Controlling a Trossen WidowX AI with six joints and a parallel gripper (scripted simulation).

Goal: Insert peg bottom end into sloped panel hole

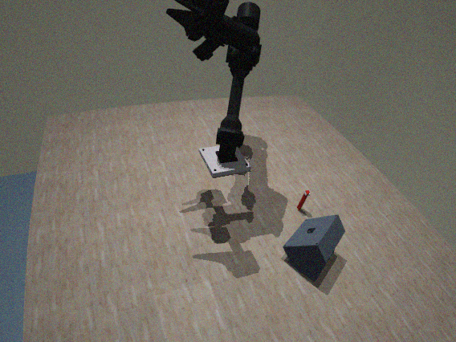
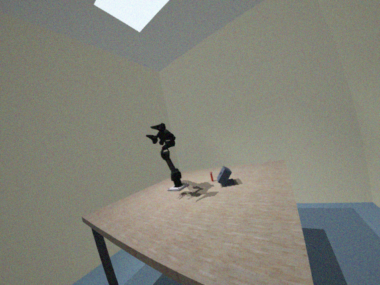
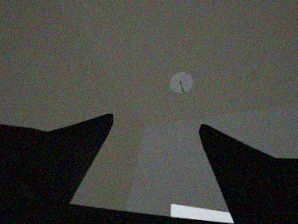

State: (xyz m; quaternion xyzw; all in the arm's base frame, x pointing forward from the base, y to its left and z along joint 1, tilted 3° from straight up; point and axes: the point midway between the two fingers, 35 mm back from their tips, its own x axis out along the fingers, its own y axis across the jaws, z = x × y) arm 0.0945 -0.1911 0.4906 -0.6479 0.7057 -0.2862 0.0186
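The peg is 46 cm below my gripper tip, 39 cm to the left of it and 20 cm ahead of it. Also, from my gripper tip: sloped panel (45 cm below, 35 cm ahead, 33 cm to the left).
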